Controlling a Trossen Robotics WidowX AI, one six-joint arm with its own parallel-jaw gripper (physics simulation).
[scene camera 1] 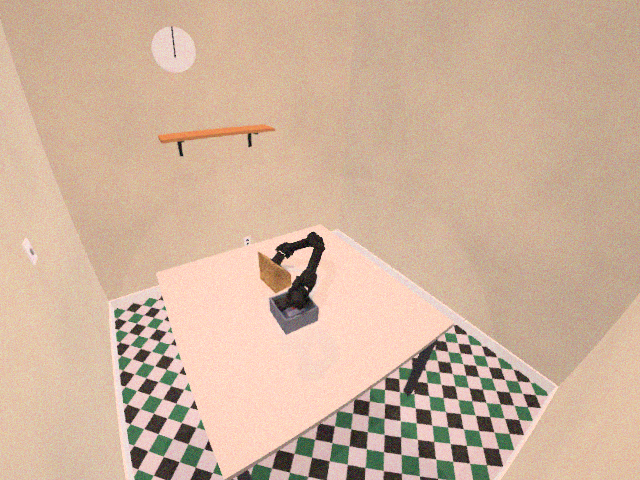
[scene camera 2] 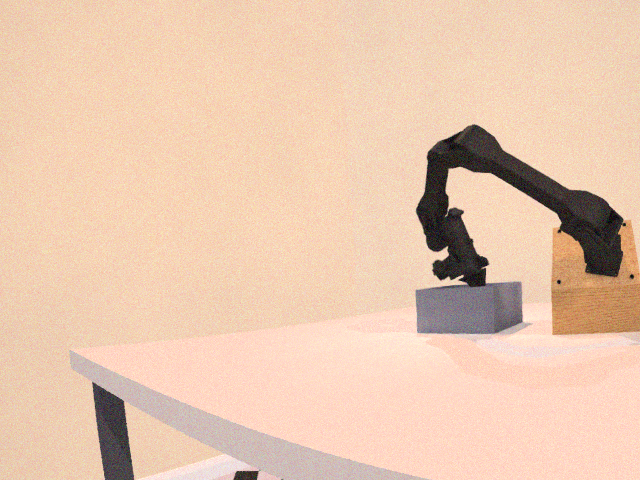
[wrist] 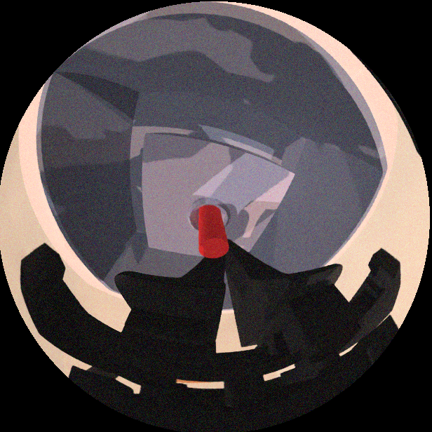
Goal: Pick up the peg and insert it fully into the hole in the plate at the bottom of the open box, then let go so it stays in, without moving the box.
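Where they show: gripper, between the fingertips: [scene camera 1: 288, 306]; arm's base, origin of its link: [scene camera 1: 275, 262] [scene camera 2: 604, 262].
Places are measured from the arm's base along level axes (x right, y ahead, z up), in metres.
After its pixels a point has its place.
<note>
The red peg [wrist: 213, 235] [scene camera 1: 293, 308] @(y 0.330, x 0.042, z -0.064 m) has its lower end at the round hole [wrist: 193, 214] in the pale plate [wrist: 167, 180] and its upper part sticks out, leaning a little. How deep it sits cannot be told. The open grey-blue box [scene camera 1: 302, 322] @(y 0.418, x 0.035, z -0.087 m) [scene camera 2: 454, 312] @(y 0.317, x -0.056, z -0.082 m) [wrist: 80, 175] surrounds the plate. My gripper [wrist: 223, 244] [scene camera 2: 476, 283] reaches down into the box. Its fingers are shut with nothing between them, and their tips are right beside the peg's upper end in the wrist view. The box wall hides the peg and fingertips in scene camera 2.
The box walls stand around the gripper. A wooden board [scene camera 1: 273, 273] @(y 0.112, x 0.059, z 0.018 m) [scene camera 2: 594, 310] @(y 0.016, x -0.043, z -0.086 m) stands near the box by the arm's base. The box rests on the pale table [scene camera 1: 248, 382] @(y 0.585, x 0.382, z -0.128 m) [scene camera 2: 310, 382] @(y 0.268, x -0.507, z -0.128 m). An orange shelf [scene camera 1: 217, 132] hangs on the wall.
</note>
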